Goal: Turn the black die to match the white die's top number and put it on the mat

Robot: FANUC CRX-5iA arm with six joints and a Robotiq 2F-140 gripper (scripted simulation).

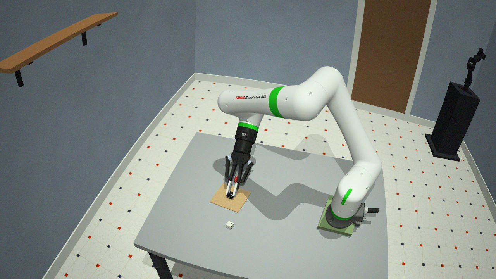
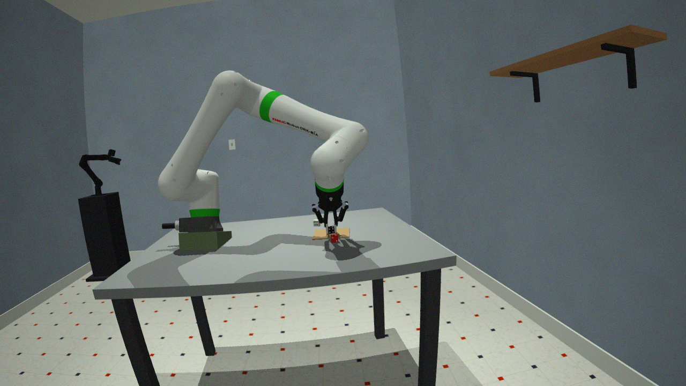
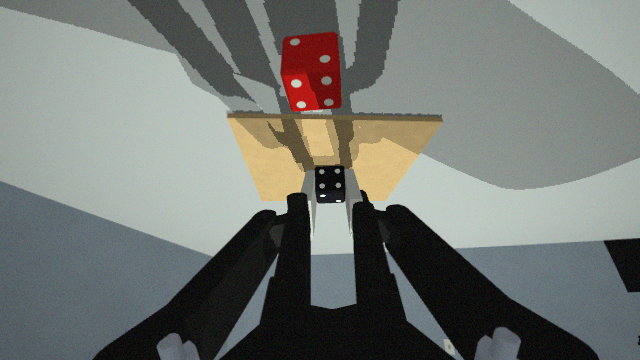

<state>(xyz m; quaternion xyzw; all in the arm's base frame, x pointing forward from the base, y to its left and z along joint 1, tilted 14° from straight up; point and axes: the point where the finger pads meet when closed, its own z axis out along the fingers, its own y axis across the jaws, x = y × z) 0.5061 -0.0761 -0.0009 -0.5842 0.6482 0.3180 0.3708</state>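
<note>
The black die is 2 cm to the left of my hand and 2 cm below it. Also, from my hand: white die: 3 cm behind, 20 cm to the left, 3 cm below; tan mat: 2 cm to the left, 4 cm below; red die: 9 cm to the right, 3 cm below.
</note>
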